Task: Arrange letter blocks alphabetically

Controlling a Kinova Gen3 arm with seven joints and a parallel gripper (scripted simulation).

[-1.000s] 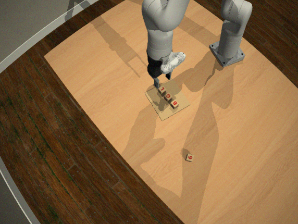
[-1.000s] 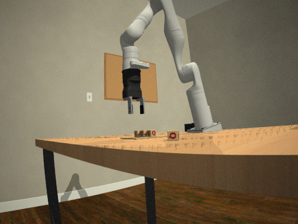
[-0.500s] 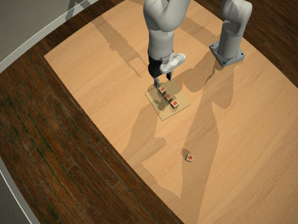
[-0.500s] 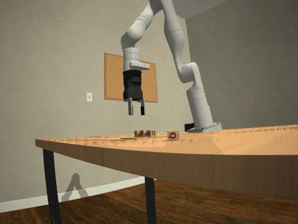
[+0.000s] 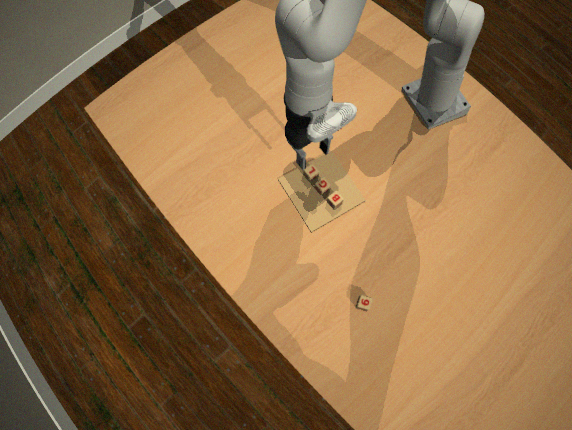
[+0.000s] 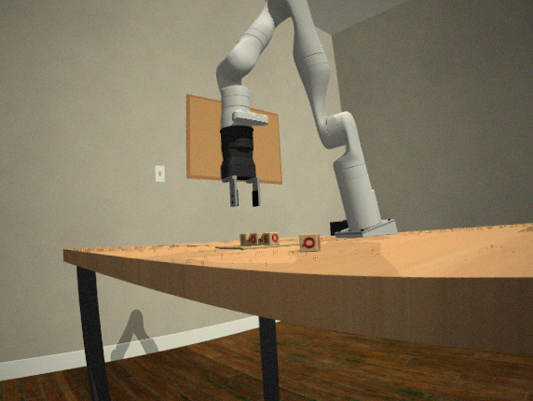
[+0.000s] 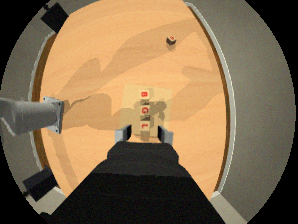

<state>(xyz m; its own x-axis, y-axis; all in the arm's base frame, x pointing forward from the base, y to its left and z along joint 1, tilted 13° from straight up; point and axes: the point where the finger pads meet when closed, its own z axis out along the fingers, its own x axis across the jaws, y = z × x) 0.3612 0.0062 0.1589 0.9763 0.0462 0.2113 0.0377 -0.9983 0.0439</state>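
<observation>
My gripper is now 40 mm to the right of the tan mat and 100 mm above it. Also, from my hand: block marked B 10 mm behind, 80 mm to the left, 90 mm below.
</observation>
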